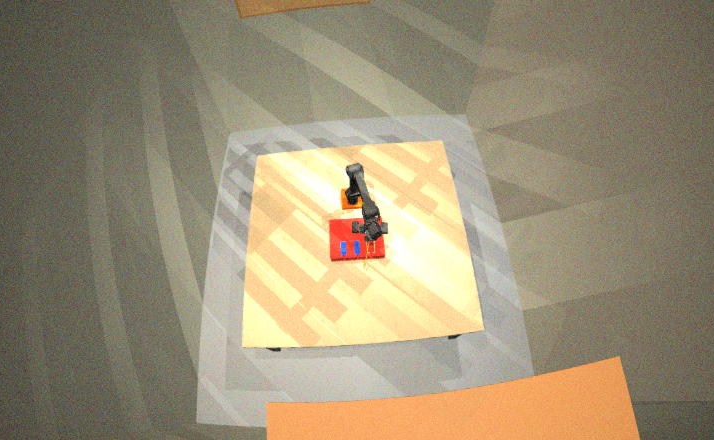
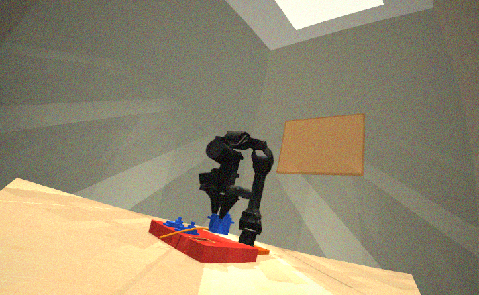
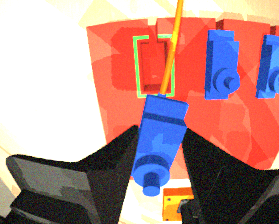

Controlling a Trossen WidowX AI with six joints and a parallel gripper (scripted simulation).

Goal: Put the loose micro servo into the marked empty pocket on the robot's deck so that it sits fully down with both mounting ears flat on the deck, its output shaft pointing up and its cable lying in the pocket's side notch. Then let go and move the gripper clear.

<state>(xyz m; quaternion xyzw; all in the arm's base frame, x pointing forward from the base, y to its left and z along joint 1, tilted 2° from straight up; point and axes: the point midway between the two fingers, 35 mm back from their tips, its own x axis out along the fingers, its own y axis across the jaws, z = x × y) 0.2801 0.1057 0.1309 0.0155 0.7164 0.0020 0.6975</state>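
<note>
My gripper tip is 6 cm past the red deck, 8 cm to the left of it and 10 cm above it.
</note>
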